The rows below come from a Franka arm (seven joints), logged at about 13 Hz.
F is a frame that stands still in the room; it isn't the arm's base.
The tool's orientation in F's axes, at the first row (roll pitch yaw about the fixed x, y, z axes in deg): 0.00, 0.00, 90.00
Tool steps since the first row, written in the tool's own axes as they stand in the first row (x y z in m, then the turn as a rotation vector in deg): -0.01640, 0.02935, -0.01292, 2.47, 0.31, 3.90; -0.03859, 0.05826, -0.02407, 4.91, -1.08, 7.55; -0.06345, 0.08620, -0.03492, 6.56, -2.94, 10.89; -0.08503, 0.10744, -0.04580, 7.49, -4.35, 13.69; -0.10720, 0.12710, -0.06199, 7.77, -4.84, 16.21; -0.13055, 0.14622, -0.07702, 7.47, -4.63, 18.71; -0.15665, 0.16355, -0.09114, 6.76, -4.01, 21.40; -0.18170, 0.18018, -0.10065, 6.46, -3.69, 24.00; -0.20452, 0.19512, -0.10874, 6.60, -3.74, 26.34; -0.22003, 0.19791, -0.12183, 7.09, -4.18, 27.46; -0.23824, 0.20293, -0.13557, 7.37, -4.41, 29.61
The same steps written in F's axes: -0.02935, -0.01640, -0.01292, -0.31, 2.47, 3.90; -0.05826, -0.03859, -0.02407, 1.08, 4.91, 7.55; -0.08620, -0.06345, -0.03492, 2.94, 6.56, 10.89; -0.10744, -0.08503, -0.04580, 4.35, 7.49, 13.69; -0.12710, -0.10720, -0.06199, 4.84, 7.77, 16.21; -0.14622, -0.13055, -0.07702, 4.63, 7.47, 18.71; -0.16355, -0.15665, -0.09114, 4.01, 6.76, 21.40; -0.18018, -0.18170, -0.10065, 3.69, 6.46, 24.00; -0.19512, -0.20452, -0.10874, 3.74, 6.60, 26.34; -0.19791, -0.22003, -0.12183, 4.18, 7.09, 27.46; -0.20293, -0.23824, -0.13557, 4.41, 7.37, 29.61
